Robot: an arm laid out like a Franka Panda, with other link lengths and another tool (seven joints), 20 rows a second.
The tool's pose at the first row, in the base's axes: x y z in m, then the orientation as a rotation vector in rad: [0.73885 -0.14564 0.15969 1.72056 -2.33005 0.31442]
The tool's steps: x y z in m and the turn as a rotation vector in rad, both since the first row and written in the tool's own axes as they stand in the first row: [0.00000 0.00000 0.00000 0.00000 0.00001 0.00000]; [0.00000 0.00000 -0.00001 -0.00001 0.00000 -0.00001]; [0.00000 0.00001 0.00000 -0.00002 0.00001 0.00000]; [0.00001 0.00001 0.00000 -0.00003 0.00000 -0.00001]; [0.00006 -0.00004 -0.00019 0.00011 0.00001 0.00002]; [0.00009 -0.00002 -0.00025 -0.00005 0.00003 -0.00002]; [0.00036 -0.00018 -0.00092 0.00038 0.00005 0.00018]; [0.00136 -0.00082 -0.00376 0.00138 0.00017 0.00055]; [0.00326 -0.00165 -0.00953 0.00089 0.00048 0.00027]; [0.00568 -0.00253 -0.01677 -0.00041 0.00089 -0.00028]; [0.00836 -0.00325 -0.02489 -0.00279 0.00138 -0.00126]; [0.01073 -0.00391 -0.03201 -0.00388 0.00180 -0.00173]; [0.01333 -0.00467 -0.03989 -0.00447 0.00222 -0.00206]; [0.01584 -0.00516 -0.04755 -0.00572 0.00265 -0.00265]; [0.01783 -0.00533 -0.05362 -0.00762 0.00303 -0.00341]
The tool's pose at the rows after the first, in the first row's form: [0.73885 -0.14564 0.15969 1.72055 -2.33004 0.31443]; [0.73885 -0.14564 0.15970 1.72057 -2.33004 0.31441]; [0.73884 -0.14564 0.15969 1.72055 -2.33004 0.31440]; [0.73884 -0.14565 0.15969 1.72056 -2.33003 0.31438]; [0.73888 -0.14565 0.15989 1.72058 -2.33009 0.31457]; [0.73886 -0.14565 0.15996 1.72054 -2.33000 0.31438]; [0.73897 -0.14574 0.16068 1.72051 -2.33027 0.31495]; [0.73945 -0.14597 0.16371 1.72049 -2.33077 0.31633]; [0.74002 -0.14618 0.16981 1.72040 -2.33018 0.31593]; [0.74057 -0.14643 0.17748 1.72019 -2.32907 0.31457]; [0.74094 -0.14660 0.18605 1.71992 -2.32725 0.31189]; [0.74129 -0.14678 0.19357 1.71971 -2.32626 0.31081]; [0.74171 -0.14697 0.20189 1.71958 -2.32552 0.31037]; [0.74188 -0.14706 0.20996 1.71942 -2.32437 0.30908]; [0.74181 -0.14707 0.21635 1.71919 -2.32295 0.30694]
